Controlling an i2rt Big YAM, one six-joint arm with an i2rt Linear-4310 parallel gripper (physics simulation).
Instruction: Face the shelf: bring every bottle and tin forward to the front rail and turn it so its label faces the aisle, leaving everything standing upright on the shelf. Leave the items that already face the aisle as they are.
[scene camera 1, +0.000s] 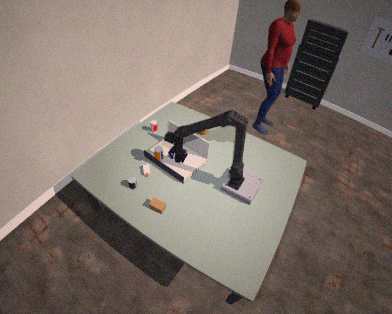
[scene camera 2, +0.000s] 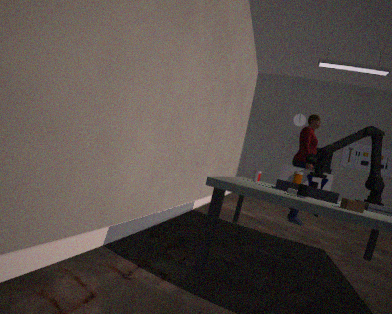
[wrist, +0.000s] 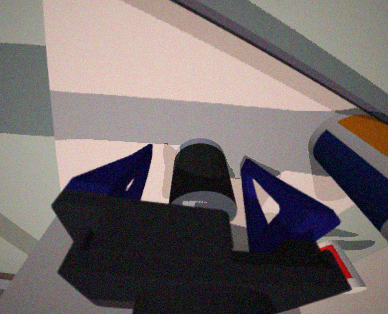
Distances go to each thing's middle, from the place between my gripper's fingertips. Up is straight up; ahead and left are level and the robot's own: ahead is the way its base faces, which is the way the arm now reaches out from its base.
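From my hand, you'd find the shelf (scene camera 1: 197, 148) 60 mm ahead, 60 mm to the right and 30 mm above. The pale shelf board (scene camera 1: 193, 162) is 60 mm ahead of my hand and 50 mm to the right of it, and it's 50 mm below it. Then there's the bottle with blue label (wrist: 343, 144), which is 140 mm ahead of my hand, 50 mm to the left of it and 30 mm above it, and the dark front rail (wrist: 221, 21), which is 70 mm ahead of my hand, 90 mm to the left of it and 40 mm below it.
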